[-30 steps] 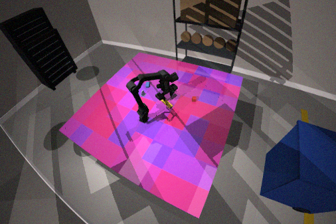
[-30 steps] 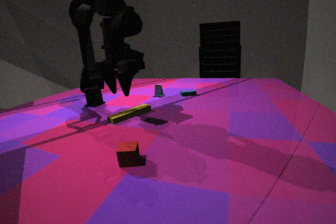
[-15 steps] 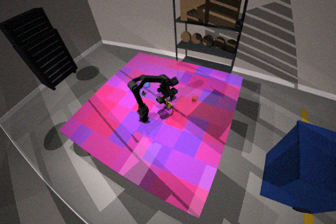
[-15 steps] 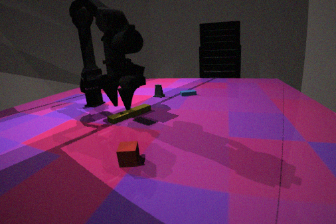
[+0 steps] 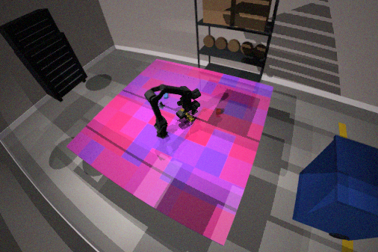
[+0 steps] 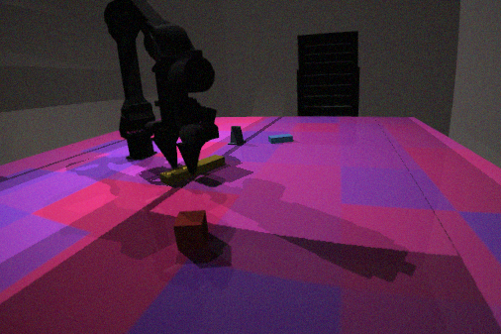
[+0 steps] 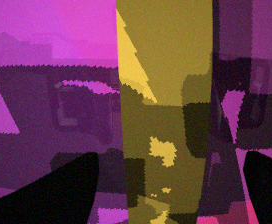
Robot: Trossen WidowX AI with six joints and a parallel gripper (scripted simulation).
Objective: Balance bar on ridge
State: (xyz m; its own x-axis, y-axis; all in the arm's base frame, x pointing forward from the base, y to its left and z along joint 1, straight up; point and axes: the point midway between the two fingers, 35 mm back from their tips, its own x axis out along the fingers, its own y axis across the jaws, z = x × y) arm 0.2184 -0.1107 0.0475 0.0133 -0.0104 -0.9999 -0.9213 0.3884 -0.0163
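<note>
My gripper tip is 10 mm short of the yellow bar and 30 mm to the right of it. Round my gripper tip: red-orange cube 130 mm ahead, 180 mm to the right; then small blue block 140 mm ahead, 300 mm to the left.
</note>
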